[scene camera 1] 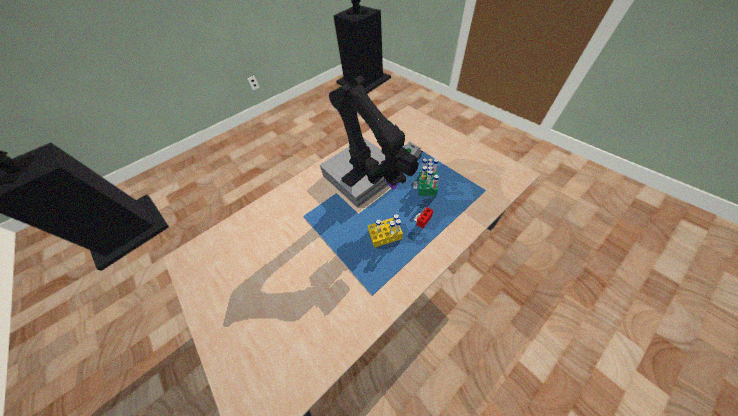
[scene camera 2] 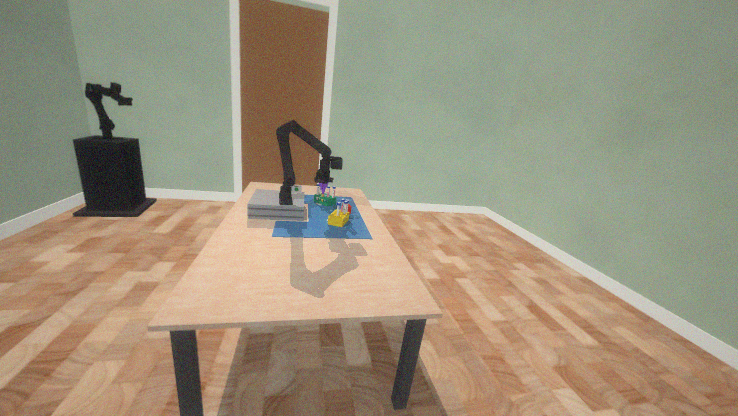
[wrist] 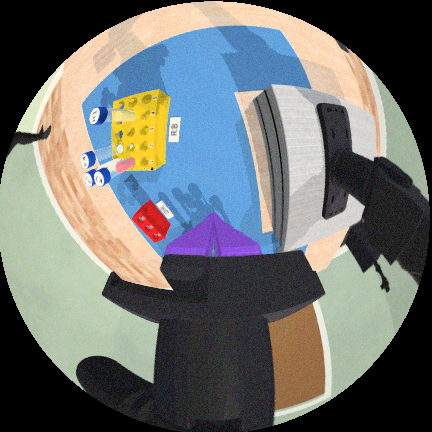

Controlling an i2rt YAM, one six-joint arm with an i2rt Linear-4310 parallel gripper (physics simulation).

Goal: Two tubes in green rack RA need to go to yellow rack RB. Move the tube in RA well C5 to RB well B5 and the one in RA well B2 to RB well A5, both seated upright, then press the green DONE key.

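Frame: origin at the arm's base, x left, y back, z up, level; centimetres.
Where they show: gripper, between the fingertips: (scene camera 1: 393,188) (scene camera 2: 323,194) (wrist: 212,217); arm's base, origin of its link: (scene camera 1: 360,171) (scene camera 2: 285,199) (wrist: 337,165).
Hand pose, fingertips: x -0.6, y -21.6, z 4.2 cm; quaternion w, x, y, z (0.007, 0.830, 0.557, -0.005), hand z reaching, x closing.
Each offset is from my fingertips to the top centre of the thing. Level surfaces: height alone.
My gripper (scene camera 1: 393,185) (scene camera 2: 323,192) (wrist: 212,217) is shut, its purple fingertips touching with nothing between them. It points down at the arm's side of the green rack RA {dx +19.8, dy -5.1, dz -7.2 cm} (scene camera 1: 427,191) (scene camera 2: 331,202), close to it in scene camera 2. RA holds several upright tubes with white-and-blue caps; their wells cannot be read. In the wrist view the fingers hide almost all of RA. The yellow rack RB {dx -14.6, dy -7.6, dz -7.2 cm} (scene camera 1: 388,240) (scene camera 2: 338,222) (wrist: 161,131) holds several capped tubes, one standing apart from the others. The green DONE key {dx +28.2, dy +13.6, dz -4.7 cm} (scene camera 1: 408,150) (scene camera 2: 296,189) is on a small grey box behind the gripper.
A small red rack {dx +2.3, dy -15.9, dz -7.2 cm} (scene camera 1: 424,217) (scene camera 2: 349,208) (wrist: 151,221) stands between RA and RB on the blue mat {dz -12.2 cm} (scene camera 1: 372,279) (scene camera 2: 289,230) (wrist: 200,75). The grey arm base block (scene camera 1: 335,170) (scene camera 2: 263,206) (wrist: 300,150) borders the mat. Another arm stands on a black pedestal (scene camera 2: 109,175) beyond the table.
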